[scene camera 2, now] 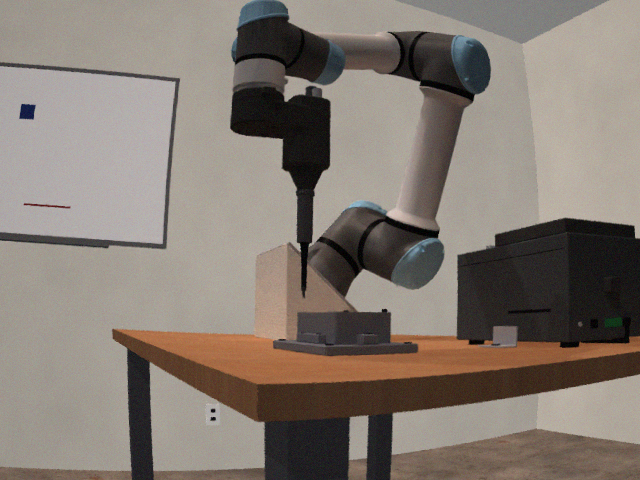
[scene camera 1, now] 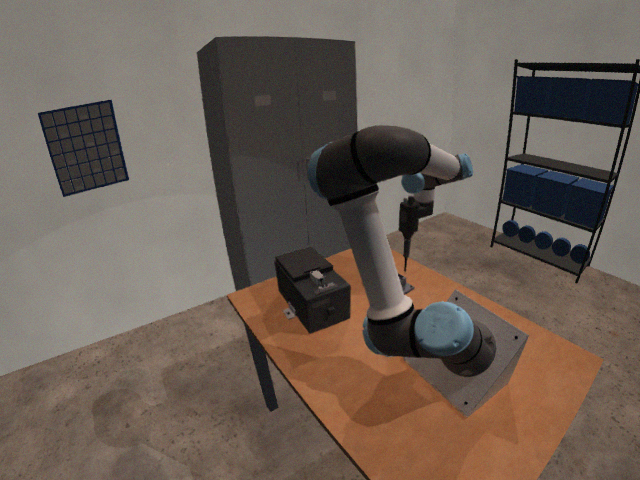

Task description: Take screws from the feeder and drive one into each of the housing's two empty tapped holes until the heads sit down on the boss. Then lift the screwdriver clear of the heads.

Scene:
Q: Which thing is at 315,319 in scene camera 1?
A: A black screw feeder.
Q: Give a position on a black screw feeder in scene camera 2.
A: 570,281

